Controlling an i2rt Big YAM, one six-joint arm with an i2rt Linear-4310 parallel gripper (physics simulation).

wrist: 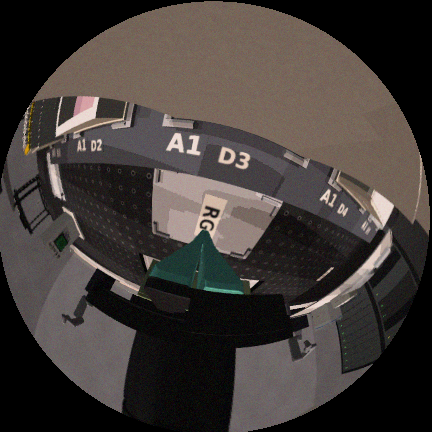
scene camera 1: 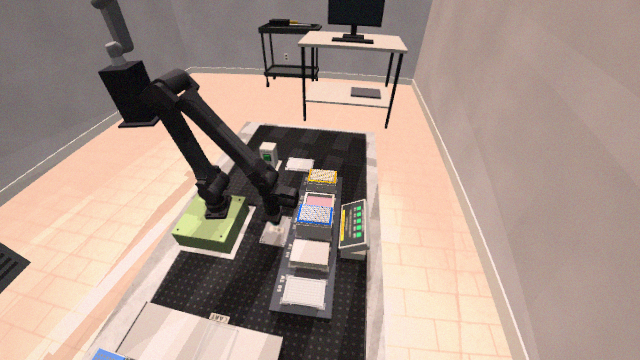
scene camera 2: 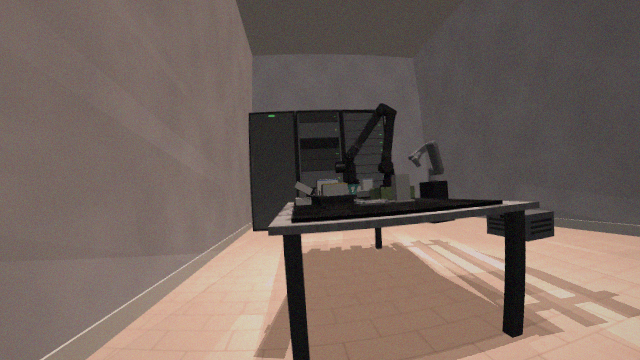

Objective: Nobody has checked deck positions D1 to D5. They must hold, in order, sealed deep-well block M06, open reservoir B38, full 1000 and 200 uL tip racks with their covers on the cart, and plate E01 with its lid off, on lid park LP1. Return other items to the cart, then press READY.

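Seen in the pictures: gripper, fingertip midpoint: (wrist: 203, 234) (scene camera 1: 275, 225); arm's base at its link origin: (scene camera 1: 219, 207) (scene camera 2: 390, 186).
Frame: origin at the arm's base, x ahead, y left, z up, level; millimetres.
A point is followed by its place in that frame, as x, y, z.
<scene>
My gripper (scene camera 2: 353, 190) @[234, -64, -43] (wrist: 203, 234) @[234, -64, -43] is shut and empty, low over the grey RG pad (scene camera 1: 269, 238) @[211, -109, -68] (wrist: 175, 200) @[257, -27, -68]; its fingertips are hidden in scene camera 1. Along the deck rail (scene camera 1: 278, 300) @[268, -366, -28] (wrist: 200, 155) @[311, -62, -28] stand a yellow-rimmed tip rack (scene camera 1: 322, 176) @[434, 135, 38] at D1, a reservoir with pink contents (scene camera 1: 320, 200) @[421, 41, -15] (wrist: 86, 106) at D2, a blue-rimmed tip rack (scene camera 1: 315, 215) @[394, -107, 69] at D3, a plain white-topped block (scene camera 1: 310, 253) @[373, -227, 14] at D4 and a clear plate (scene camera 1: 304, 291) @[350, -345, -15] at D5. The D3 rack does not show in the wrist view, though D3's clips do. Item codes are unreadable.
The sloped status panel (scene camera 1: 354, 223) @[535, -129, 43] with green lights stands behind the rail. A small box with a green button (scene camera 1: 267, 157) @[165, 321, 8] (wrist: 61, 242) @[162, 319, 4] and a flat white piece (scene camera 1: 300, 164) @[330, 341, -58] are at the far end. The cart (scene camera 1: 165, 327) @[-59, -447, -16] is at the near end, a blue item (scene camera 1: 107, 355) @[-130, -539, 78] at its edge.
</scene>
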